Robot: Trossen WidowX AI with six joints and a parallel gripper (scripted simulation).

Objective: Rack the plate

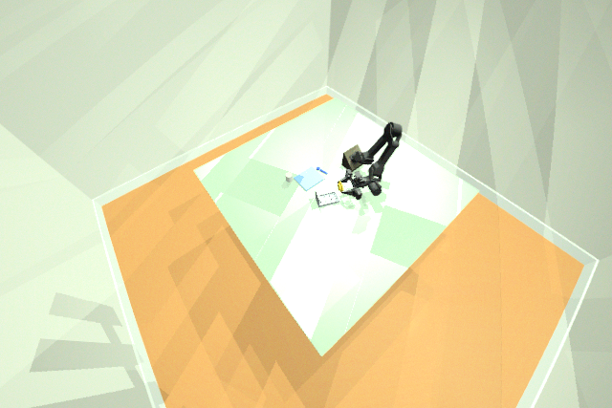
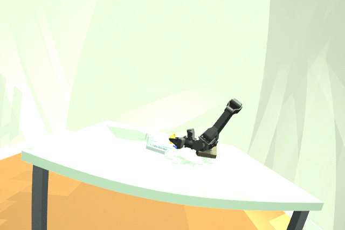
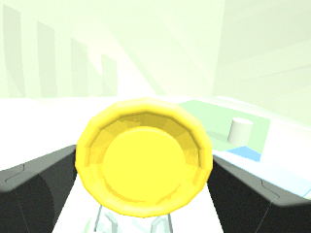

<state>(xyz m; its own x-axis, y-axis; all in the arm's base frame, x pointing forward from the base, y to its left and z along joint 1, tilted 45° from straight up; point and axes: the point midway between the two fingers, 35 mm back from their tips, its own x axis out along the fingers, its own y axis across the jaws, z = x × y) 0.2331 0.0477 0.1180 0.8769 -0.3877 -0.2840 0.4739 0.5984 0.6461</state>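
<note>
Right now the dish rack is 60 mm ahead of my gripper tip, 30 mm to the right of it and 80 mm below it. From my gripper tip the other things lie so: light blue mat (30 mm ahead, 220 mm to the right, 100 mm below); then blue spoon (80 mm behind, 220 mm to the right, 100 mm below); then yellow plate (10 mm behind).
</note>
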